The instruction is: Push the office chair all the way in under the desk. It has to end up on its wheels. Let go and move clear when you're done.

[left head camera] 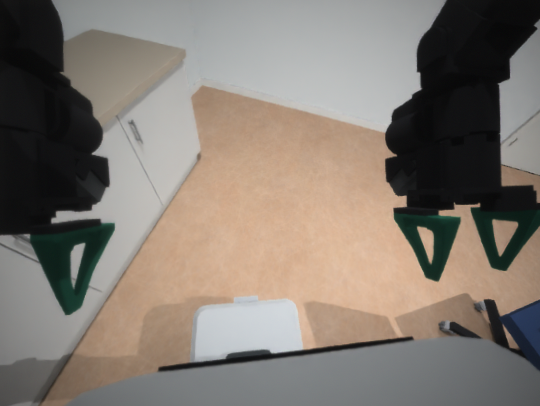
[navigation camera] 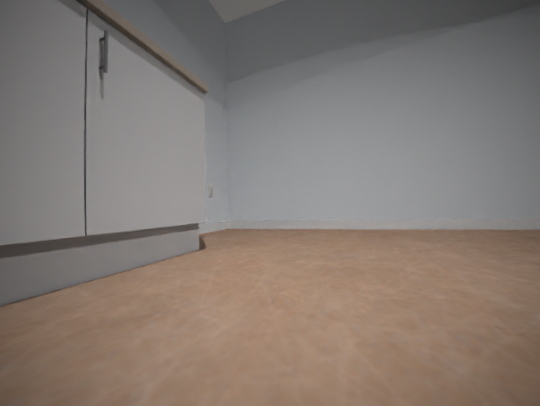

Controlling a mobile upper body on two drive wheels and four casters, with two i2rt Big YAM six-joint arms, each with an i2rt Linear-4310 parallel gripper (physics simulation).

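Places are measured from the left arm's base along level axes (x ahead, y up, z right), in centimetres.
Where they show: left gripper, fingertip midpoint: (left head camera: 17,314); right gripper, fingertip midpoint: (left head camera: 466,274).
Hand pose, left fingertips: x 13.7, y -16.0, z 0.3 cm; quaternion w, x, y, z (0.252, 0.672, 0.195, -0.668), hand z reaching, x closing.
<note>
After its pixels a point has its place.
Part of the office chair shows at the bottom right of the left head camera view: a corner of its blue seat (left head camera: 526,327) {x 5.1, y -94.0, z 149.5 cm} and black base legs (left head camera: 496,320) {x 9.8, y -130.3, z 177.4 cm} with grey casters low on the floor. The rest of the chair is cut off or hidden. The chair does not show in the navigation view. No desk can be made out in either view. My right gripper (left head camera: 467,275) {x 14.1, y -15.8, z 45.4 cm} is open and empty, above and to the left of the blue seat in the picture. My left gripper (left head camera: 33,312) {x 13.7, y -16.0, z 0.3 cm} is open at the left edge, with one green finger in view, far from the chair.
White cabinets (left head camera: 165,125) {x 125.4, y -79.8, z -21.8 cm} (navigation camera: 145,160) {x 119.6, y -99.0, z -24.0 cm} with a beige top (left head camera: 125,65) {x 132.2, y -50.0, z -34.1 cm} stand at the left. A pale wall (left head camera: 310,55) {x 243.8, y -82.9, z 92.6 cm} (navigation camera: 375,140) {x 231.9, y -60.6, z 122.4 cm} closes off the back. A light rounded panel (left head camera: 247,330) {x 18.9, y -115.0, z 22.5 cm} and a grey curved surface (left head camera: 300,380) {x 8.0, y -4.0, z 21.9 cm} fill the bottom foreground.
</note>
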